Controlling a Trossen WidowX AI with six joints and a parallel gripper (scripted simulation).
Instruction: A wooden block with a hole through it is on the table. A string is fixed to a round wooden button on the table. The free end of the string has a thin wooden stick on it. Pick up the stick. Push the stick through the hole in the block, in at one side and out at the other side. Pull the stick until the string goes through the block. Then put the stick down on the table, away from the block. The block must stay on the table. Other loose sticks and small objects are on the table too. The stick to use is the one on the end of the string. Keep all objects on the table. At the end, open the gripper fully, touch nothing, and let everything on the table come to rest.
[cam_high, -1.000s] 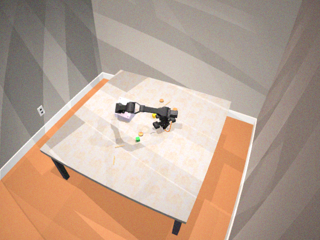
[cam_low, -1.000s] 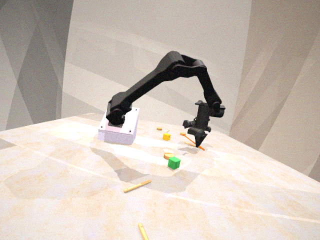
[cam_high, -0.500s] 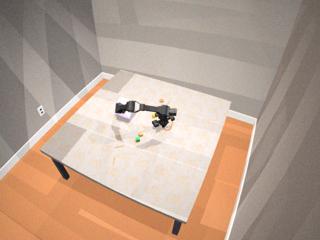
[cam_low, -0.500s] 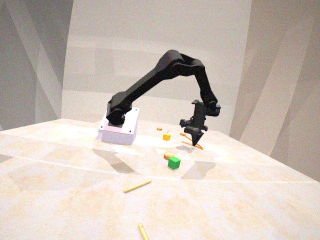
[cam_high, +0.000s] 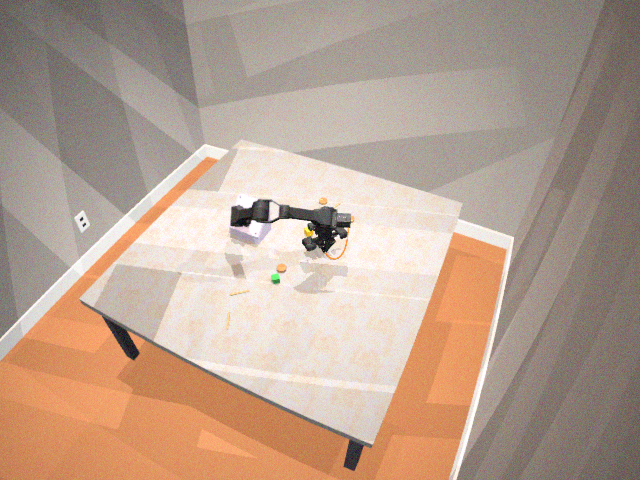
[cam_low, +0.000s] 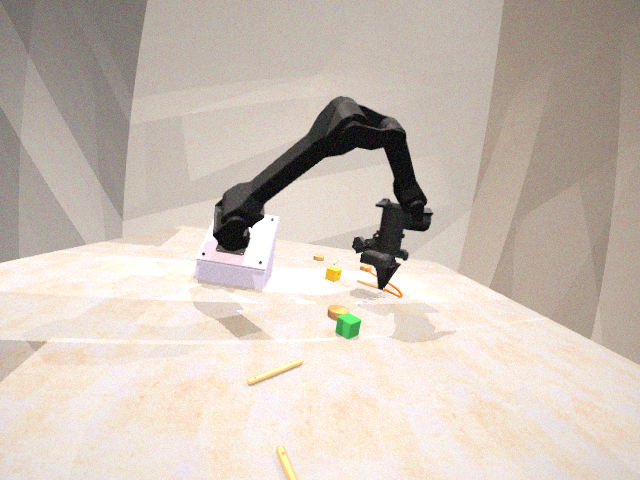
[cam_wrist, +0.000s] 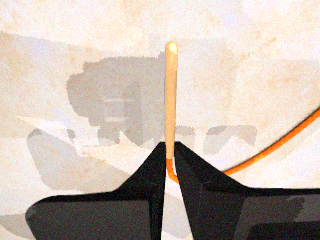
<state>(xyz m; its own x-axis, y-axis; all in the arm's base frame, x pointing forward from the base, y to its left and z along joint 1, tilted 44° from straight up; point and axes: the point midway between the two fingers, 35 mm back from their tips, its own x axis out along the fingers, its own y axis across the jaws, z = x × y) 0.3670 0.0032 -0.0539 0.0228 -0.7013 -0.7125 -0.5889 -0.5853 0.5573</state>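
My gripper tip is 12 cm past the yellow wooden block and 8 cm to the right of it. Also, from my gripper tip: thin wooden stick 1 cm behind, 1 cm to the left; then green cube 11 cm behind, 22 cm to the right.
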